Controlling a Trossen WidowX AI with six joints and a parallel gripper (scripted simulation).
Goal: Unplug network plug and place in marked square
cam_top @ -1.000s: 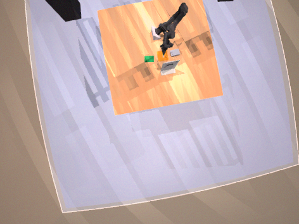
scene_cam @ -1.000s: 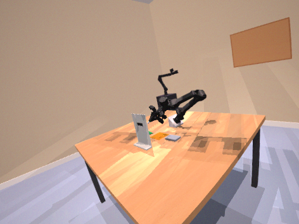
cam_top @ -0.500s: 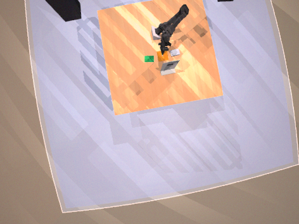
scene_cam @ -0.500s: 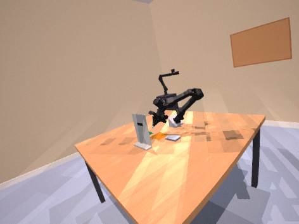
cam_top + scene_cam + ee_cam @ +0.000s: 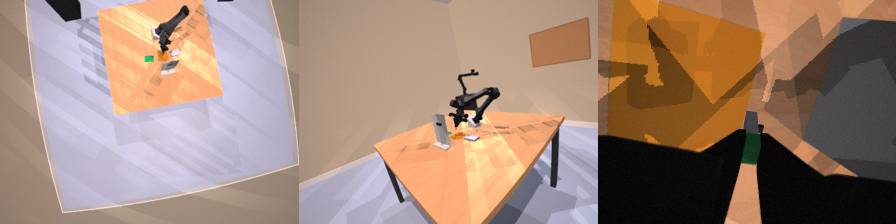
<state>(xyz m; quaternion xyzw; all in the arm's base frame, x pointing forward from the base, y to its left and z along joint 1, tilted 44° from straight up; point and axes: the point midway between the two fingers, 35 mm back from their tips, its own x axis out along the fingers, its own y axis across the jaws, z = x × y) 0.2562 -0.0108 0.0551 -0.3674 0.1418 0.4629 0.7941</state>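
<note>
Now: gripper tip 8 cm above the orange square and 1 cm past it. From my gripper tip the other things lie so: green patch 16 cm to the right, 8 cm below, 1 cm ahead; network plug right at my gripper tip; flat grey plate 15 cm to the left, 7 cm below, 2 cm behind.
</note>
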